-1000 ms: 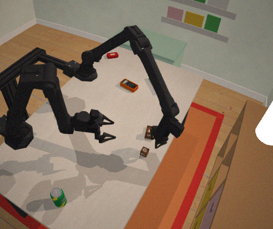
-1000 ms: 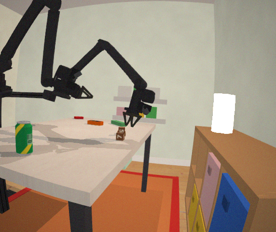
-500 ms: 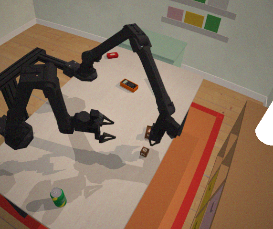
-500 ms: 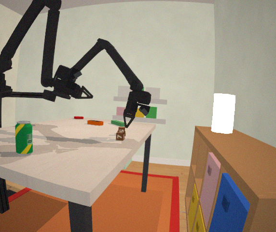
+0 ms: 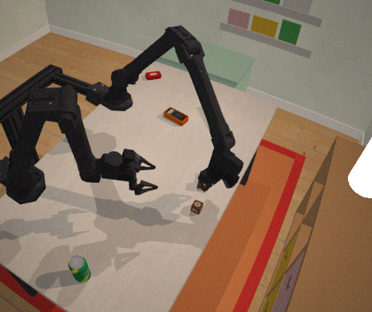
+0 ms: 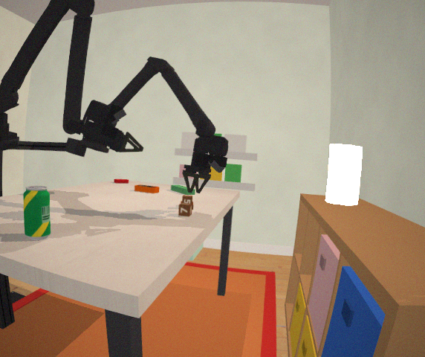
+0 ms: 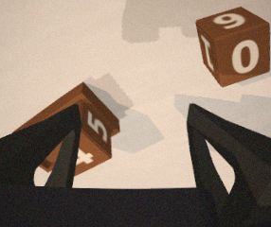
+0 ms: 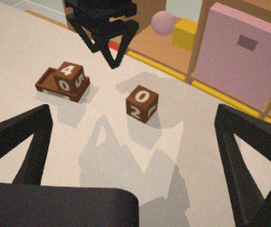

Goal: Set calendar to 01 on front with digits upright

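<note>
My left gripper is now 70 mm to the right of the brown tray, 70 mm above it and 50 mm past it. The rest, counted from my left hand: red item: 700 mm behind, 680 mm to the left, 60 mm below; then brown number cube: 80 mm to the right, 60 mm below, 10 mm behind; then orange multimeter: 390 mm to the left, 370 mm behind, 60 mm below.
</note>
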